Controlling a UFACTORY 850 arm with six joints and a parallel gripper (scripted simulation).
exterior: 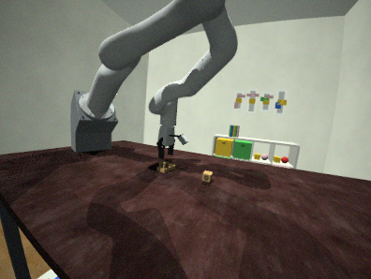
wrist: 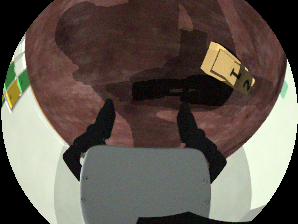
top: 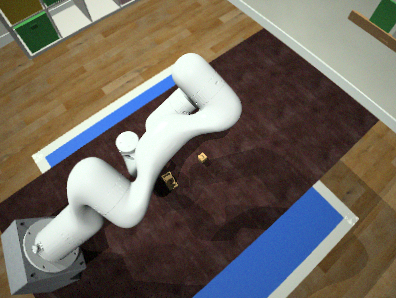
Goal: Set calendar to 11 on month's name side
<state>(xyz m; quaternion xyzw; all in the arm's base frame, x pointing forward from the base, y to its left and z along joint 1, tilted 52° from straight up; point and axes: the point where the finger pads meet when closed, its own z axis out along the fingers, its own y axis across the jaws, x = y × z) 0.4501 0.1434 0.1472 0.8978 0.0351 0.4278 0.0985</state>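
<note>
Now: hand 11 cm to the left of the wooden tray, 7 cm short of it and 3 cm above it. The rest, counted from my hand: cube 26 cm ahead, 13 cm to the right, 2 cm below.
</note>
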